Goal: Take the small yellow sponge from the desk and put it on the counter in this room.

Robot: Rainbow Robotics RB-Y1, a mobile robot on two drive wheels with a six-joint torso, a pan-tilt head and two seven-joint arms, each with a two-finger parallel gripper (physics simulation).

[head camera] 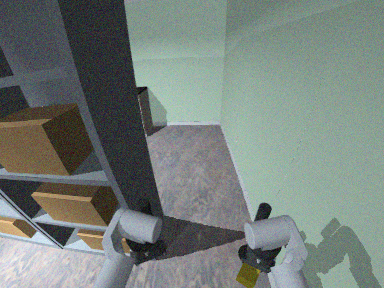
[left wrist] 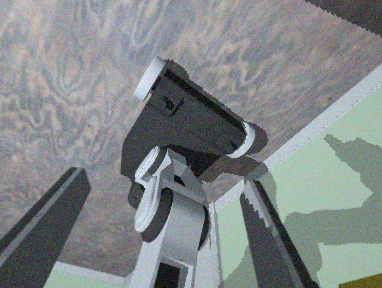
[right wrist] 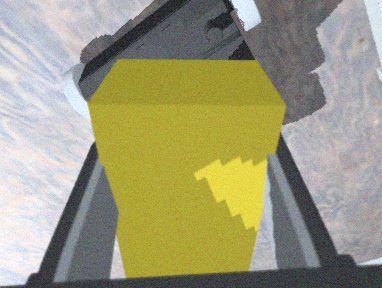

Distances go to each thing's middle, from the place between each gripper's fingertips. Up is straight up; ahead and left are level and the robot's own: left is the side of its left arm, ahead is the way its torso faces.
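There is the yellow sponge point(right wrist: 184, 143), 1 cm below my left hand, 37 cm to the right of it and 2 cm behind it. As for my right hand, it is 1 cm to the right of the sponge and 2 cm past it.
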